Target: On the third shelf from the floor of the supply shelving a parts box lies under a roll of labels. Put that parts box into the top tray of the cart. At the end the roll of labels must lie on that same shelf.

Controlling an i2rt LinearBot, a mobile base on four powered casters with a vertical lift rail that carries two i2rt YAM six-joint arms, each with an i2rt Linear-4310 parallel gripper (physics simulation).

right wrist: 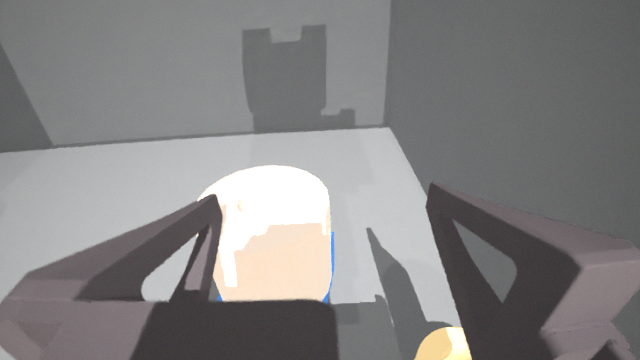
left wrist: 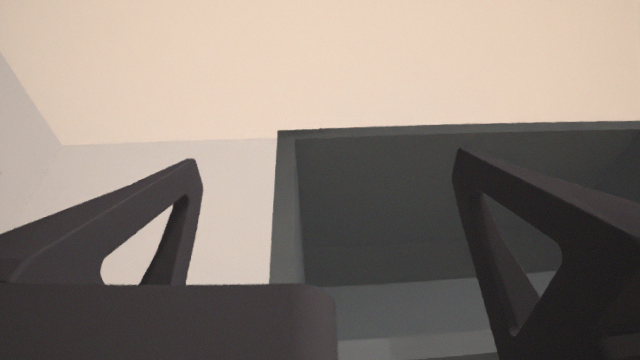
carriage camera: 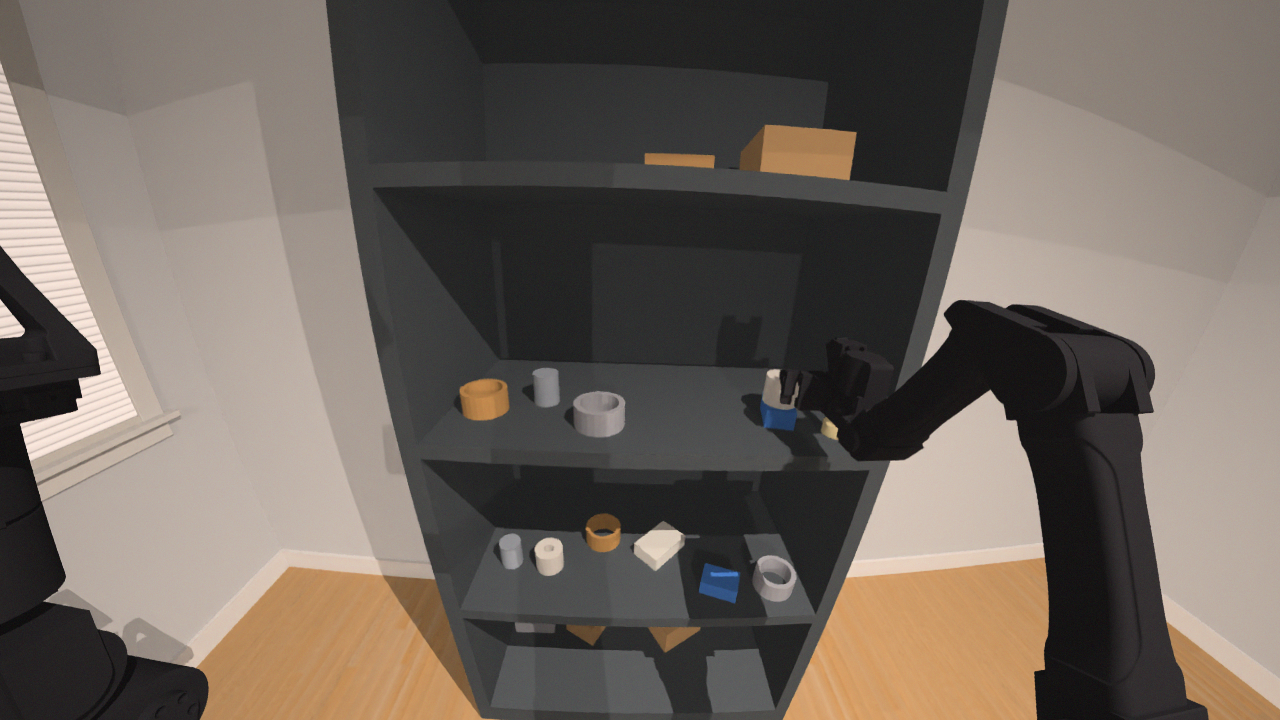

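The white roll of labels stands upright on the blue parts box at the right of the third shelf. In the right wrist view the roll hides most of the box. My right gripper is open, with its left fingertip overlapping the roll's left edge in the picture and its right fingertip well to the right of the roll. Whether a finger touches the roll is not clear. My left gripper is open and empty, away from the shelves' contents. The cart does not show.
A yellow ring lies right of the box, near the right gripper. An orange ring, a grey cylinder and a grey ring stand further left. The shelf above holds a cardboard box. Another blue box lies one shelf below.
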